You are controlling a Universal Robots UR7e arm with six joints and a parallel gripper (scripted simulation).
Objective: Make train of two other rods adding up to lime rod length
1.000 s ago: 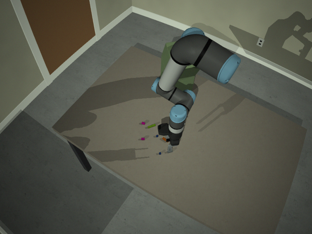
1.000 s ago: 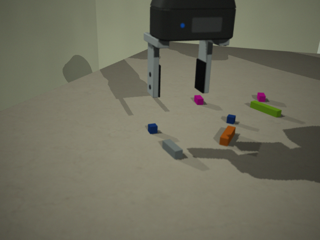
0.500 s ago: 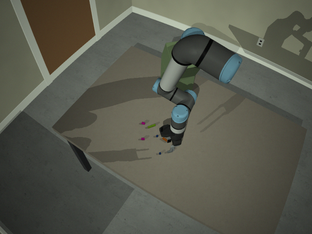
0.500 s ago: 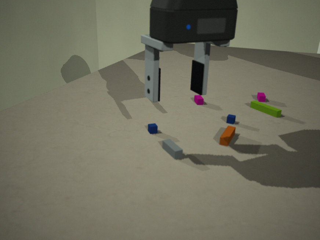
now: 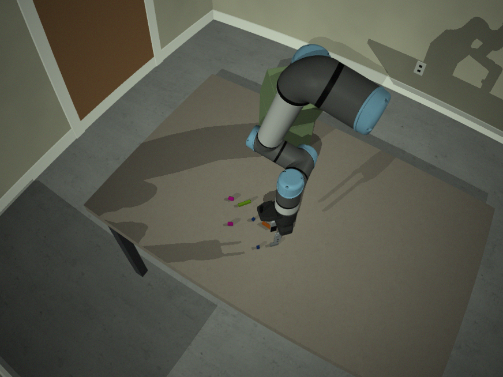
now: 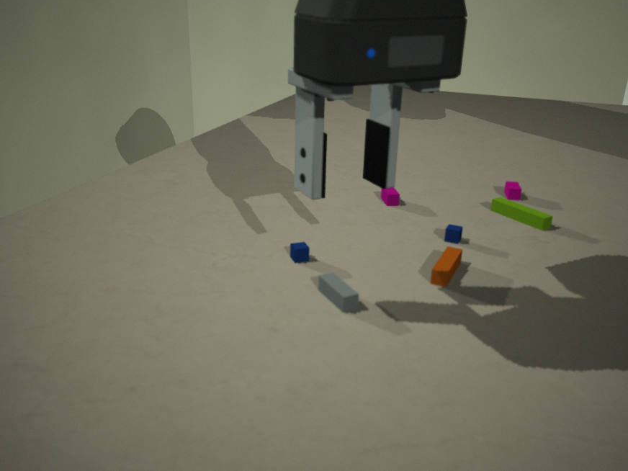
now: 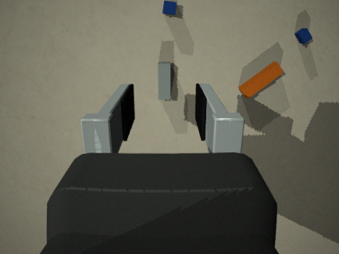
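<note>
My gripper is now 80 mm above the grey rod. Round my hand: lime rod (70 mm behind, 190 mm to the right, 80 mm below); then orange rod (40 mm behind, 70 mm to the right, 80 mm below).
</note>
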